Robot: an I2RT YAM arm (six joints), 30 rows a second.
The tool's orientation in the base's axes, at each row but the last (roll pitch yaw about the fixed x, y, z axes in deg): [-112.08 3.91 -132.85]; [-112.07 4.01 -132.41]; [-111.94 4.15 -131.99]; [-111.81 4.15 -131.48]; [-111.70 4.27 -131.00]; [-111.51 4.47 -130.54]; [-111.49 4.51 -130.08]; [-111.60 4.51 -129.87]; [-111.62 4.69 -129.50]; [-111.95 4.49 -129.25]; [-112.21 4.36 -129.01]
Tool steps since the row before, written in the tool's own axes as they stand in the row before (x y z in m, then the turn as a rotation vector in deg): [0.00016 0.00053 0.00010 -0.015 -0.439 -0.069]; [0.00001 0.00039 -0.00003 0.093 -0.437 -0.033]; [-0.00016 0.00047 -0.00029 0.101 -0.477 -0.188]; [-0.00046 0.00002 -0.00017 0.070 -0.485 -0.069]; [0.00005 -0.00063 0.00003 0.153 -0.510 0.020]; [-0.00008 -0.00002 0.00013 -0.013 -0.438 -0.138]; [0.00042 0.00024 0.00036 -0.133 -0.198 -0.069]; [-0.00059 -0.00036 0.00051 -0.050 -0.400 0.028]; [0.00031 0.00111 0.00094 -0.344 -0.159 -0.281]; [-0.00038 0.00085 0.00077 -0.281 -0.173 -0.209]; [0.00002 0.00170 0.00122 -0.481 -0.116 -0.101]
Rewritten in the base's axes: [-0.00016 -0.00002 -0.00054 0.064 -0.079 0.433]; [-0.00012 0.00013 -0.00035 0.016 -0.180 0.410]; [-0.00021 0.00043 -0.00032 -0.089 -0.105 0.504]; [0.00018 0.00045 0.00008 0.018 -0.155 0.470]; [0.00014 -0.00024 0.00057 0.033 -0.277 0.454]; [0.00015 -0.00002 -0.00002 0.010 -0.038 0.458]; [-0.00006 -0.00046 -0.00039 0.081 0.083 0.219]; [0.00084 0.00005 0.00019 0.147 -0.095 0.364]; [0.00023 -0.00045 -0.00140 0.049 0.378 0.279]; [0.00060 0.00011 -0.00104 0.065 0.284 0.260]; [0.00046 -0.00020 -0.00203 0.256 0.395 0.182]
